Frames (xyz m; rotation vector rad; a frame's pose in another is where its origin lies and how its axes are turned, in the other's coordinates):
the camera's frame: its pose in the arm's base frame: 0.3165 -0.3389 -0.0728 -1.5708 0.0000 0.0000
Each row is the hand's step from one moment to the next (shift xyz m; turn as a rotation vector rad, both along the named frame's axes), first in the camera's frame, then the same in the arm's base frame.
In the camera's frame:
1: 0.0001 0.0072 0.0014 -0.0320 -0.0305 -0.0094
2: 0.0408 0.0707 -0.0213 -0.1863 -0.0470 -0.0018
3: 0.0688 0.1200 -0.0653 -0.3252 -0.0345 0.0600
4: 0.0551 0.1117 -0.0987 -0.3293 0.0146 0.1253
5: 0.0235 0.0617 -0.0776 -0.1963 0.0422 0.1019
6: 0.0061 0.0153 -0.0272 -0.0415 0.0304 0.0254
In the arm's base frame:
1: 0.0001 0.0014 -0.0072 -0.0320 -0.0094 0.0305
2: 0.0408 -0.0213 -0.0707 -0.1863 -0.0018 0.0470
3: 0.0688 -0.0653 -0.1200 -0.3252 0.0600 0.0345
4: 0.0551 -0.0987 -0.1117 -0.3293 0.1253 -0.0146
5: 0.0235 -0.0776 -0.0617 -0.1963 0.1019 -0.0422
6: 0.0061 -0.0272 -0.0153 -0.0415 0.0254 -0.0304

